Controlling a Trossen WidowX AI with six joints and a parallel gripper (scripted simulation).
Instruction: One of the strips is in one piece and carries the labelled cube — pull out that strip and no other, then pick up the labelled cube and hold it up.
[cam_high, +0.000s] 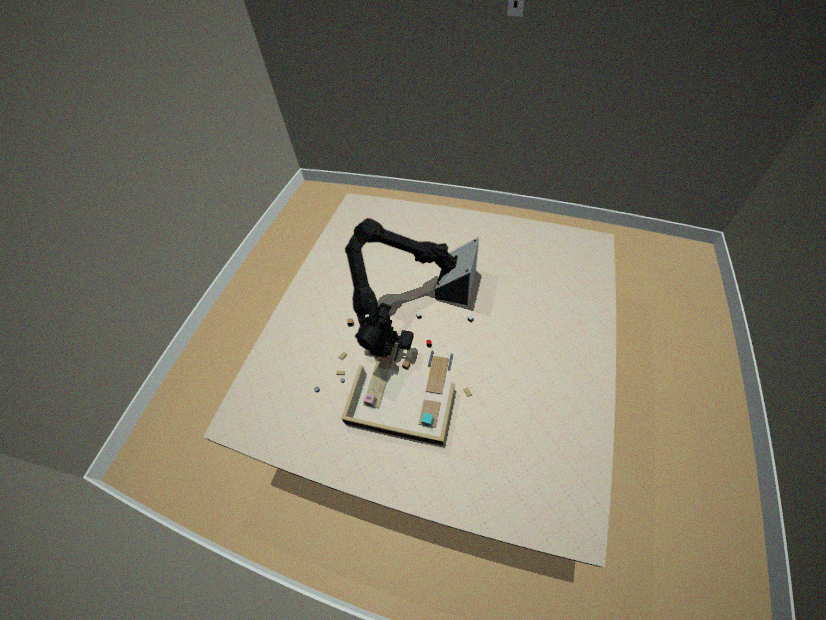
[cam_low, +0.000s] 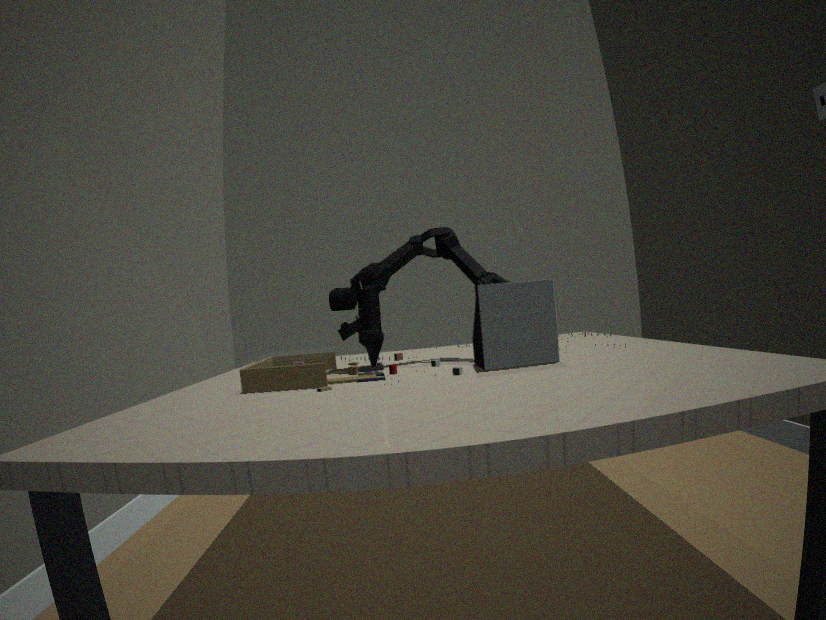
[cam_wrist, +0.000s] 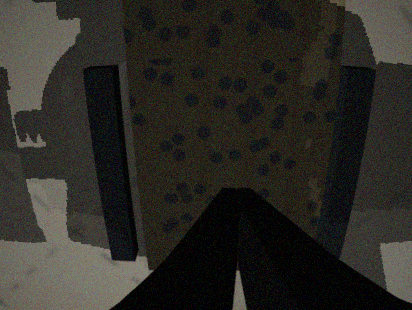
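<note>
Right now my gripper tip is 100 mm short of the strip. Round my gripper tip: red piece (140 mm to the left, 40 mm behind).
</note>
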